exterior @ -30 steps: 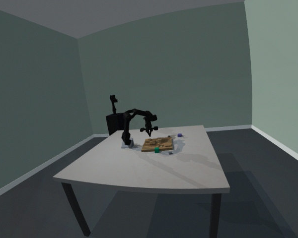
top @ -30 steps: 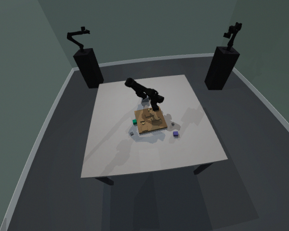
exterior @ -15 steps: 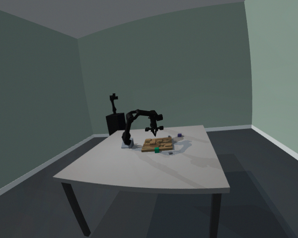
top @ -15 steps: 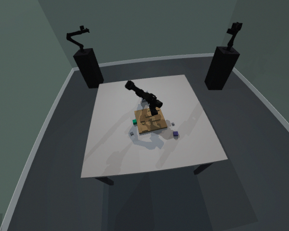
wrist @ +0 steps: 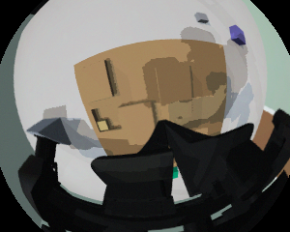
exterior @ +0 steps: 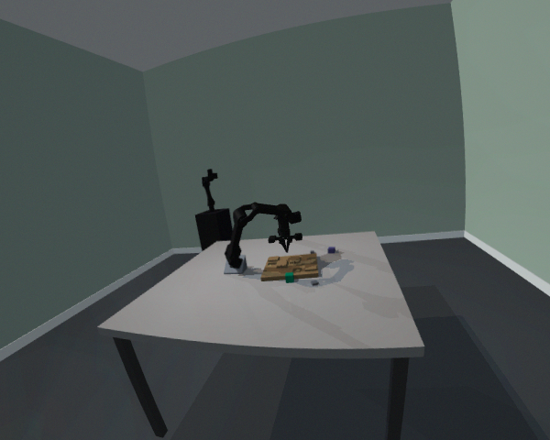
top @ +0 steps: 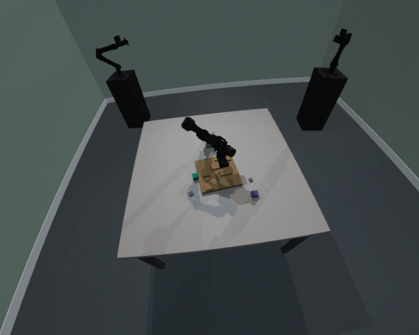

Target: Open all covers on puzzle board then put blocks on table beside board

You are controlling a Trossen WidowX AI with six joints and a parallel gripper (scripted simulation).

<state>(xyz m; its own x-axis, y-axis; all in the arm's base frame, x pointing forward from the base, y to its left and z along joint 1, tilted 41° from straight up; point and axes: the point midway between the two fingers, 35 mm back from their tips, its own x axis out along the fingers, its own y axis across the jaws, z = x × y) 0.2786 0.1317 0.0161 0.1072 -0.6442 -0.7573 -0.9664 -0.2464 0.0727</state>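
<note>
My gripper tip is 6 cm above the tan puzzle board, 2 cm to the left of it and 2 cm short of it. Also, from my gripper tip: green block 19 cm to the right, 7 cm ahead, 6 cm below; purple block 22 cm to the left, 21 cm ahead, 7 cm below.
</note>
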